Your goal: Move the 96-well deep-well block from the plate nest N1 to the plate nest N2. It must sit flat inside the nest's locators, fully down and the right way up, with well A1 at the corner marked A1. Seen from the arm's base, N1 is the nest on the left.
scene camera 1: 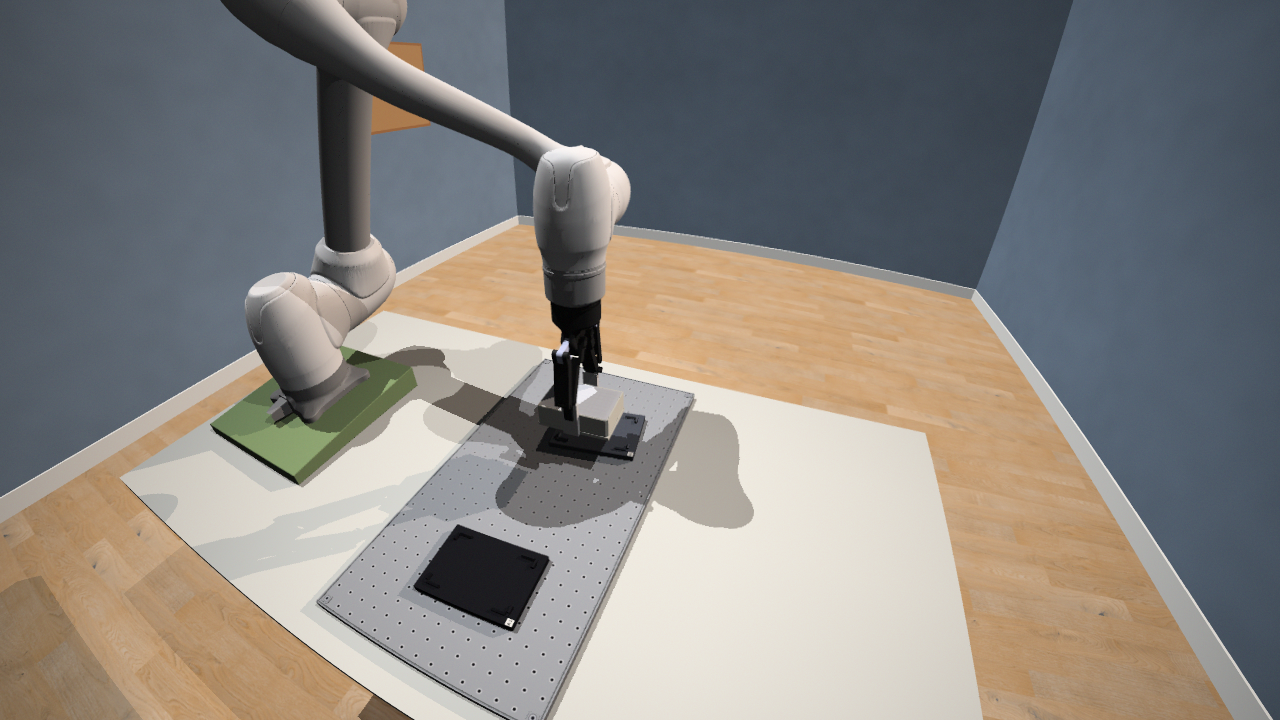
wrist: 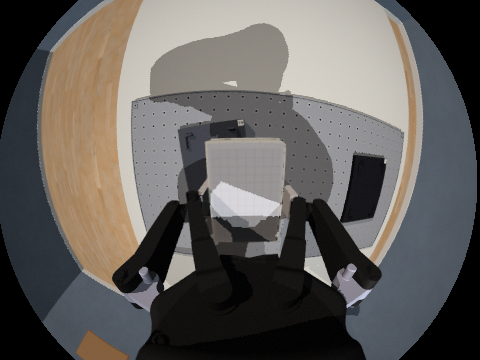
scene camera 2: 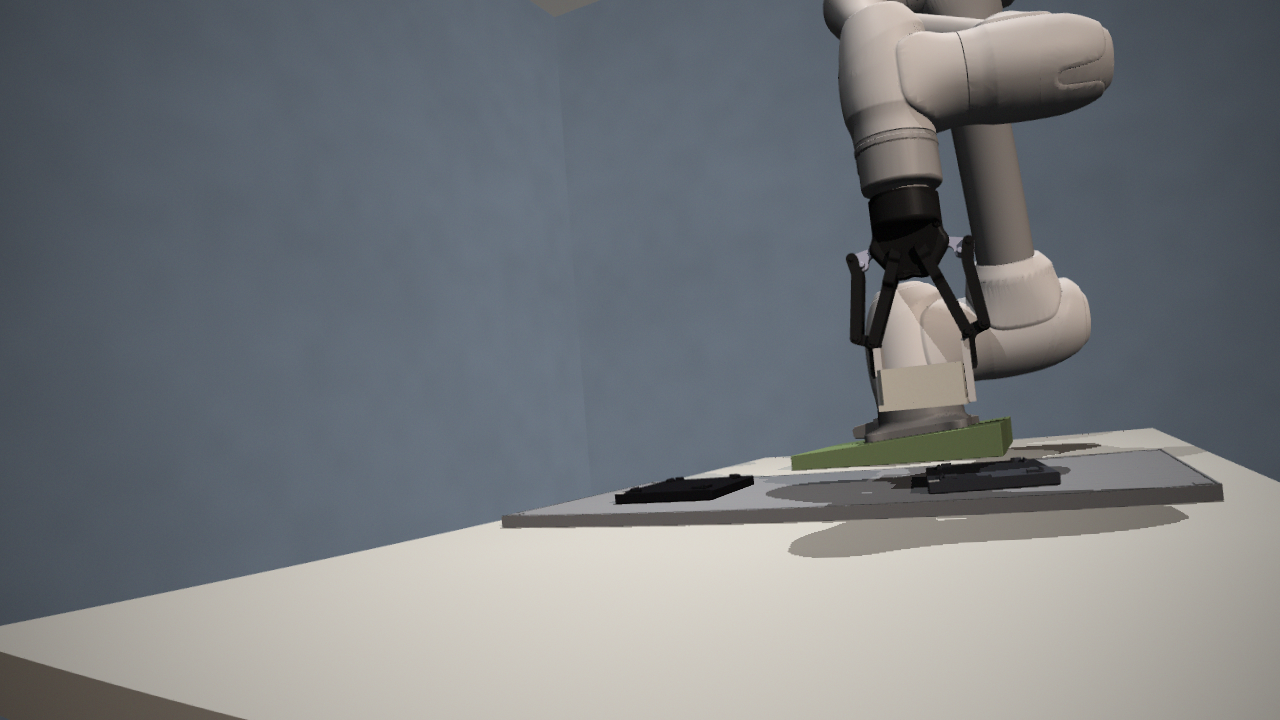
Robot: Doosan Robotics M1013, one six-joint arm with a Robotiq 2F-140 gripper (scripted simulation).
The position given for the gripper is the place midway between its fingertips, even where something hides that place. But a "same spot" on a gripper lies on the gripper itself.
The gripper shows in scene camera 1 (582,416), in the wrist view and in scene camera 2. A 96-well deep-well block shows in scene camera 1, in the wrist view (245,176) and in scene camera 2. The same spot on the gripper: (scene camera 2: 963,247) is (wrist: 135,270). The same spot on the 96-well deep-well block: (scene camera 2: 943,384) is (scene camera 1: 620,406).
